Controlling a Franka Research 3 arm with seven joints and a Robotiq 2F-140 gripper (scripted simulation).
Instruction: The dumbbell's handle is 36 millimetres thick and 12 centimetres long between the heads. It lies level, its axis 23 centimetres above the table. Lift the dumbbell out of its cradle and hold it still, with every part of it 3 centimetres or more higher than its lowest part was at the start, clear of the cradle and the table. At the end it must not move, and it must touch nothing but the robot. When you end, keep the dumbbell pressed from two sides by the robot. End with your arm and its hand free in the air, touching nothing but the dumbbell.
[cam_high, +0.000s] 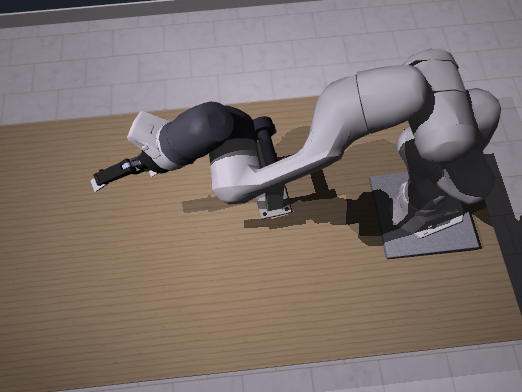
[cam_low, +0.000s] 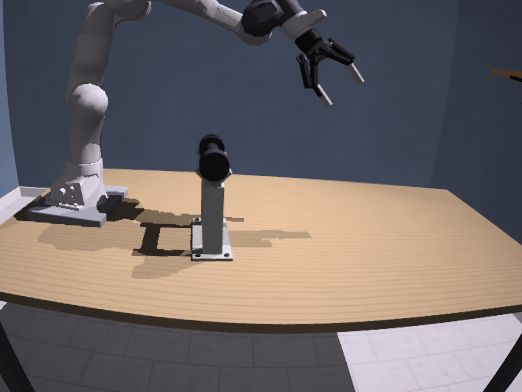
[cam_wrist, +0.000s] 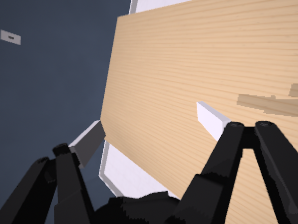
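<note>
My hand is 36 cm past the dumbbell, 19 cm above it and 10 cm to the left of it. Also, from my hand: grey cradle (36 cm behind, 32 cm below, 10 cm to the right).
</note>
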